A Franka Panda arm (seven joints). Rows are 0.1 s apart.
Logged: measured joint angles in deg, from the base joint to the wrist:
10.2, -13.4, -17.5, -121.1, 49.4, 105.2, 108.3
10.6, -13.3, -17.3, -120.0, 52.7, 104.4, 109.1
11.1, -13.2, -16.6, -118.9, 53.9, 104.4, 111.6
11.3, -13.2, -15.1, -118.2, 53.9, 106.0, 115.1
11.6, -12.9, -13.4, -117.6, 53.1, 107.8, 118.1
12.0, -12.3, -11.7, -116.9, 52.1, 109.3, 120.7
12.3, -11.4, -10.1, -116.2, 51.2, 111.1, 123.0
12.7, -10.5, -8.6, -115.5, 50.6, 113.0, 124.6
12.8, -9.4, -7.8, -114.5, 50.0, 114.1, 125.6
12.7, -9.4, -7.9, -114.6, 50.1, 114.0, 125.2
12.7, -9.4, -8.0, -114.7, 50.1, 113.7, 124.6
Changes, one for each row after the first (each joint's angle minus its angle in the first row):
0.4, 0.1, 0.2, 1.1, 3.3, -0.8, 0.8
0.9, 0.2, 0.9, 2.2, 4.5, -0.8, 3.3
1.1, 0.2, 2.4, 2.9, 4.5, 0.8, 6.8
1.4, 0.5, 4.1, 3.5, 3.7, 2.6, 9.8
1.8, 1.1, 5.8, 4.2, 2.7, 4.1, 12.4
2.1, 2.0, 7.4, 4.9, 1.8, 5.9, 14.7
2.5, 2.9, 8.9, 5.6, 1.2, 7.8, 16.3
2.6, 4.0, 9.7, 6.6, 0.6, 8.9, 17.3
2.5, 4.0, 9.6, 6.5, 0.7, 8.8, 16.9
2.5, 4.0, 9.5, 6.4, 0.7, 8.5, 16.3

